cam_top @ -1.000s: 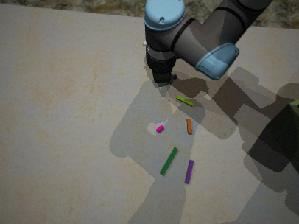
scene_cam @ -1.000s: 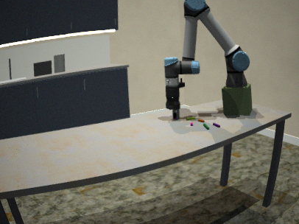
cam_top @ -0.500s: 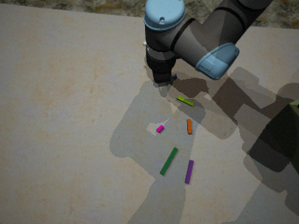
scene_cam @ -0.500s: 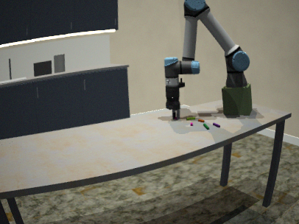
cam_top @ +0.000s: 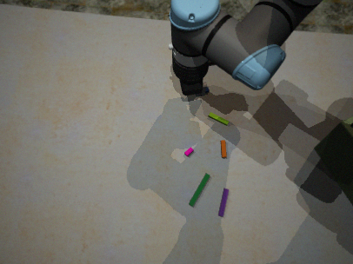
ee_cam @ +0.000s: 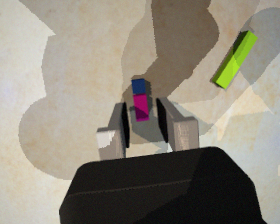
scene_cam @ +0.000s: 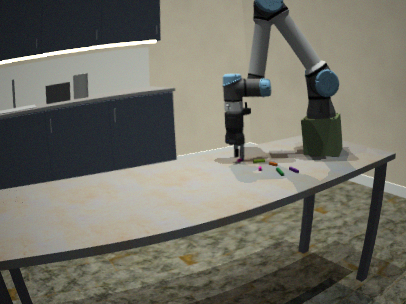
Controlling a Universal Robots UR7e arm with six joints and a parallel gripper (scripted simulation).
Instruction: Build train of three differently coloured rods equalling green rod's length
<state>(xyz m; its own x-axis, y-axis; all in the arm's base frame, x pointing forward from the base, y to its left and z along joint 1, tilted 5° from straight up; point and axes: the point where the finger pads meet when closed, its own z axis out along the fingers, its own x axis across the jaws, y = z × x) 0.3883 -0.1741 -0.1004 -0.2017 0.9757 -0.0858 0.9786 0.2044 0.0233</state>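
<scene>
My gripper is now 3 cm above the blue rod and 2 cm past it. Round my hand: orange rod (15 cm to the left, 6 cm behind, 3 cm below); green rod (24 cm to the left, 3 cm below); lime rod (7 cm to the left, 5 cm behind, 3 cm below).
</scene>
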